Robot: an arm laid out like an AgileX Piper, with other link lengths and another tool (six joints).
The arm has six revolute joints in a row. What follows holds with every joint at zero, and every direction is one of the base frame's. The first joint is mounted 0.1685 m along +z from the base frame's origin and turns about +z. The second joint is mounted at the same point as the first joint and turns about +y. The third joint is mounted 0.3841 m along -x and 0.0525 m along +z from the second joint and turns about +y. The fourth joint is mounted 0.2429 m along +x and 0.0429 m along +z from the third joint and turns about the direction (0.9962, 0, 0.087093). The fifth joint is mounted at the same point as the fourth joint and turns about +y. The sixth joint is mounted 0.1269 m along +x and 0.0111 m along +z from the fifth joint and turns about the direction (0.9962, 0, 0.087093). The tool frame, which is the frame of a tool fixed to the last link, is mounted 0.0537 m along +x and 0.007 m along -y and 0.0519 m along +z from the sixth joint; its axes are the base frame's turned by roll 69.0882, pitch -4.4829 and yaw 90.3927 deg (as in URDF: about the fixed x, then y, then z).
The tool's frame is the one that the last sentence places.
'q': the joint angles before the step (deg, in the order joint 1, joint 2, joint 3, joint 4, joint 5, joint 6). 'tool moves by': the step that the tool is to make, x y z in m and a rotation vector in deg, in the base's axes. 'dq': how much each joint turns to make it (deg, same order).
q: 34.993, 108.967, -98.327, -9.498, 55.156, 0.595
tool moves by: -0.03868, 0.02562, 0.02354, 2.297, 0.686, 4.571
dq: 3.874, -3.143, -0.001, 2.975, 2.170, -1.407
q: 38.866, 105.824, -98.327, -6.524, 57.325, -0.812
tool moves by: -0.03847, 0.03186, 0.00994, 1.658, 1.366, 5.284
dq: 4.603, -1.510, -0.001, 2.671, 1.374, -1.030
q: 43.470, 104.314, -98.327, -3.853, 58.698, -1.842
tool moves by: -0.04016, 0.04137, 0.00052, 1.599, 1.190, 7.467
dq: 5.179, -0.012, 0.001, 3.340, -0.403, -2.707
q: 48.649, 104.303, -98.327, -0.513, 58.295, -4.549
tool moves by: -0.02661, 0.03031, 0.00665, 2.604, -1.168, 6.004
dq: 3.444, 0.000, 0.000, 2.415, -2.719, -3.110
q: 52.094, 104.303, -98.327, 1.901, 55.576, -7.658
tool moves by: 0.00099, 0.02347, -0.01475, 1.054, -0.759, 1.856
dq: 1.248, 2.578, -0.001, 0.568, -3.849, -0.939
